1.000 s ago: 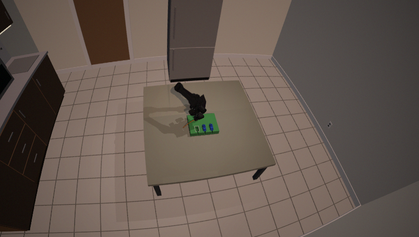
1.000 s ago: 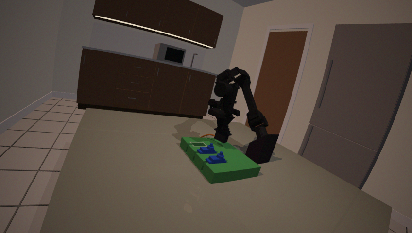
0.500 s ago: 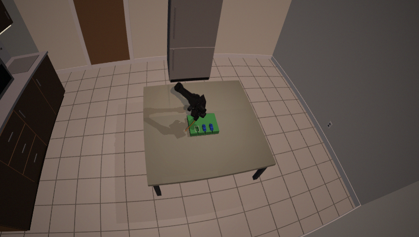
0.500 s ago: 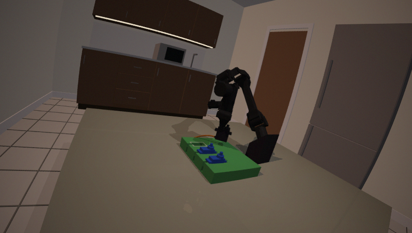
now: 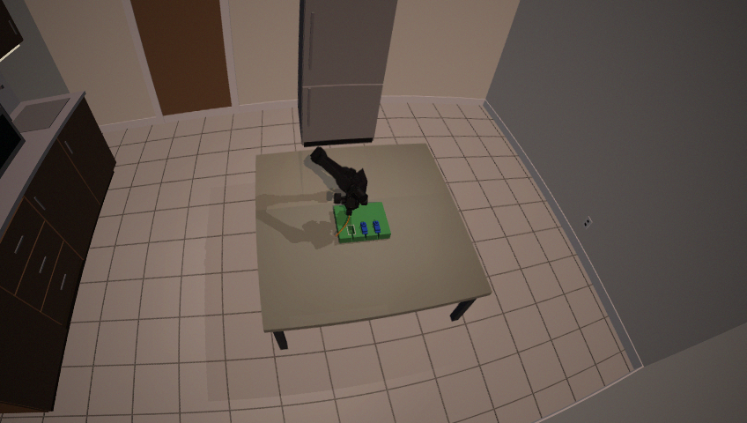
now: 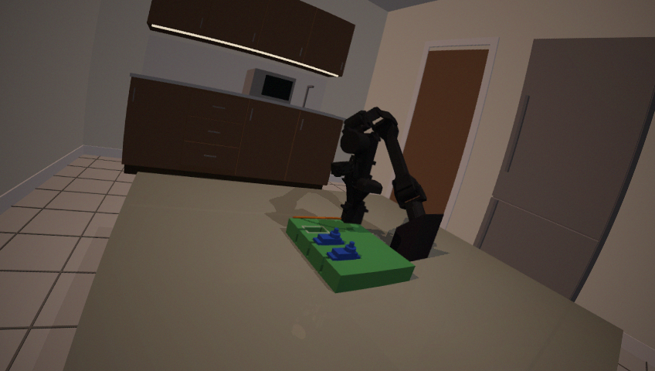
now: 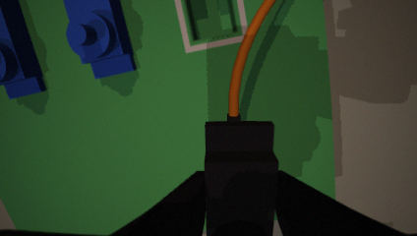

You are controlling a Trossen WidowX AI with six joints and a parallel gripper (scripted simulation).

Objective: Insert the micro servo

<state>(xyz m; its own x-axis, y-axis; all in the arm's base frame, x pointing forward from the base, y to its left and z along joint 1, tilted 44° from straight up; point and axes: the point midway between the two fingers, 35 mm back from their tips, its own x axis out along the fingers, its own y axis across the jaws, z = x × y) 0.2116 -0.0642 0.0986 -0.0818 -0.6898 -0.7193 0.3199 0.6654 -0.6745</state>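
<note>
Now: gripper tip 70 mm to the right of the green deck and 100 mm above it.
</note>
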